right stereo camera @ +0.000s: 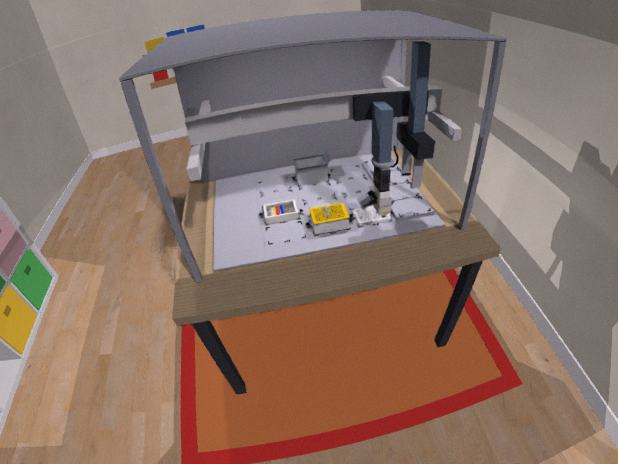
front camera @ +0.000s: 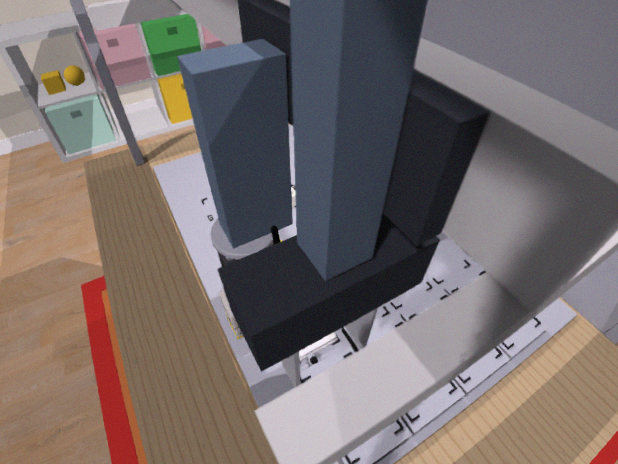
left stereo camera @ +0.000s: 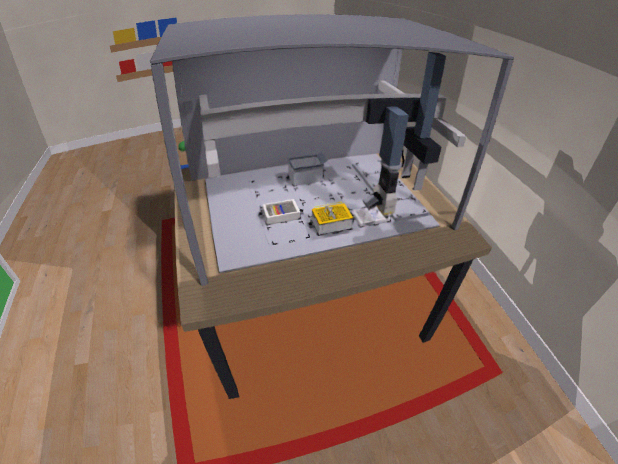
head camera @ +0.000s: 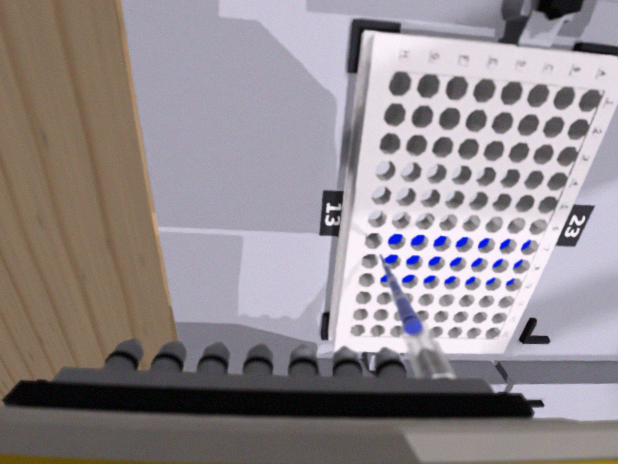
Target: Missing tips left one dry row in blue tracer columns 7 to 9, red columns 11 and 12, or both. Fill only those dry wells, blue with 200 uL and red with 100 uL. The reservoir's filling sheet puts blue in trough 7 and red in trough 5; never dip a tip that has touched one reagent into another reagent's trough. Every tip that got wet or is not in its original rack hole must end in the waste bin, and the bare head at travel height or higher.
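Observation:
The white well plate [head camera: 382, 47] [left stereo camera: 362, 220] [right stereo camera: 361, 220] lies under the pipetting head [head camera: 270, 385] [left stereo camera: 387, 197] [right stereo camera: 382, 200]. Blue fills columns 7 to 9 except in row H, which looks dry. A faint red trace shows at H11; other liquid in columns 11 and 12 is hidden by the angle. One tip [head camera: 400, 295] holding blue is on the end channel, its point seen near H7 and H8; its height is unclear. The other seven channels are bare. The reservoir [left stereo camera: 281, 218] [right stereo camera: 281, 218] stands left. The parked plate gripper [front camera: 331, 362] [left stereo camera: 411, 182] [right stereo camera: 411, 180] is open and empty.
The yellow-topped tip rack [left stereo camera: 336, 228] [right stereo camera: 331, 228] stands between the reservoir and the plate. The grey waste bin [left stereo camera: 306, 175] [right stereo camera: 313, 174] stands farther back on the deck. The gantry's crossbeam [left stereo camera: 285, 120] [right stereo camera: 275, 119] spans behind.

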